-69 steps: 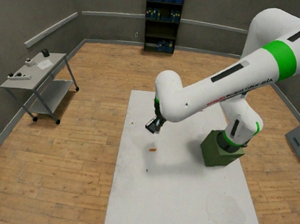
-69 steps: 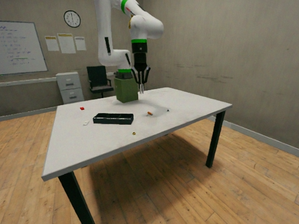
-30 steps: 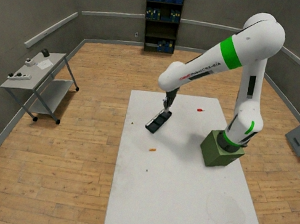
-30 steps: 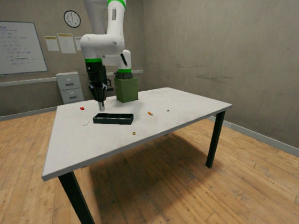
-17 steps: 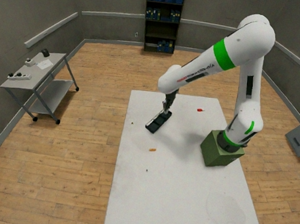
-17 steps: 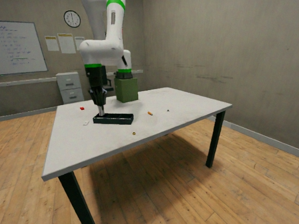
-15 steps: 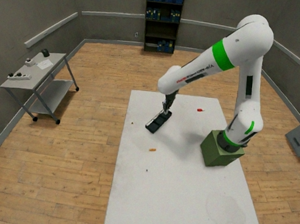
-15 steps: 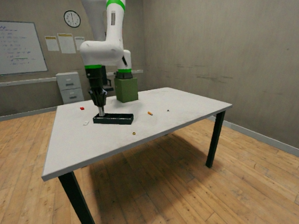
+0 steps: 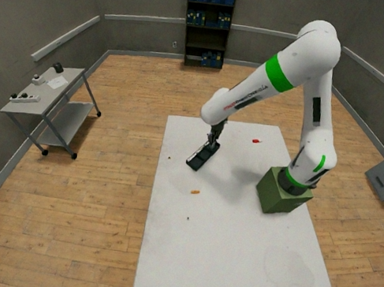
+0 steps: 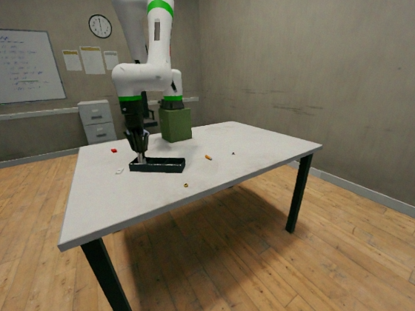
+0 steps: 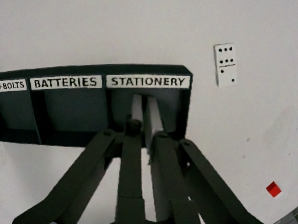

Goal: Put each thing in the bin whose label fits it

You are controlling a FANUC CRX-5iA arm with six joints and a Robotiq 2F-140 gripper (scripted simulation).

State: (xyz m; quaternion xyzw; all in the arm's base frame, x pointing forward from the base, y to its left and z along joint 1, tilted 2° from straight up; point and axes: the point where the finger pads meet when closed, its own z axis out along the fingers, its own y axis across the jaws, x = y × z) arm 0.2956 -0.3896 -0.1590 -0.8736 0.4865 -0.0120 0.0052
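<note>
Right now my hand is 6 cm short of the black bin tray, 5 cm to the right of it and 3 cm above it. From my hand the other things lie so: small white object 4 cm behind, 10 cm to the right, 4 cm below; yellow ring 28 cm ahead, 5 cm to the left, 5 cm below; orange object 15 cm ahead, 30 cm to the left, 4 cm below.
</note>
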